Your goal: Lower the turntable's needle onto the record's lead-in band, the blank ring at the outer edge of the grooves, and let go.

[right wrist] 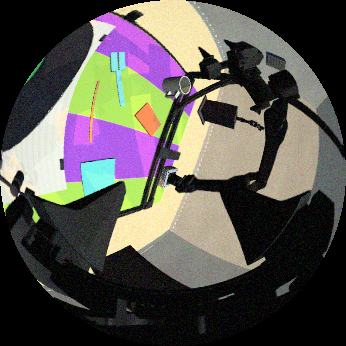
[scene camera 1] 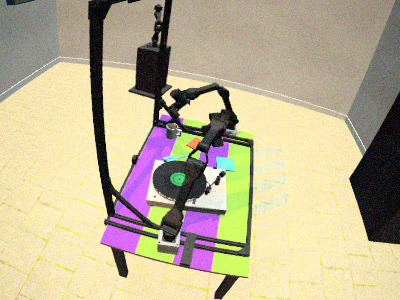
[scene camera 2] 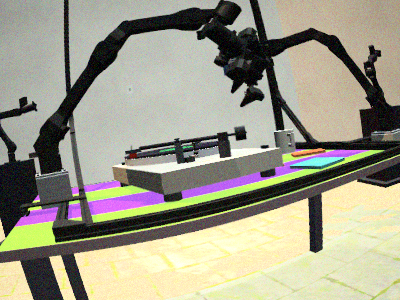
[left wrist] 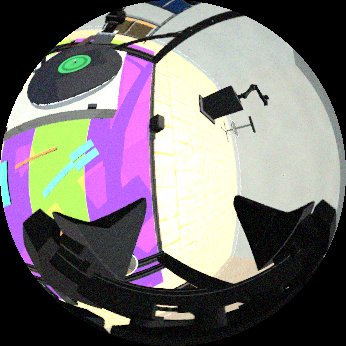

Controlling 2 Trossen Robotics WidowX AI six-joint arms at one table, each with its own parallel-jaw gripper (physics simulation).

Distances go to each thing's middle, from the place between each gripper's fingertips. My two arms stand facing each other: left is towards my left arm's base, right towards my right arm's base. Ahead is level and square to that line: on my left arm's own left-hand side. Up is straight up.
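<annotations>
From my left hand, the black record (scene camera 1: 165, 177) is 27 cm to the right, 28 cm ahead and 13 cm below.
The black record is 7 cm behind my right hand and 27 cm to the right of it, and I see that it is 19 cm below that hand.
</annotations>
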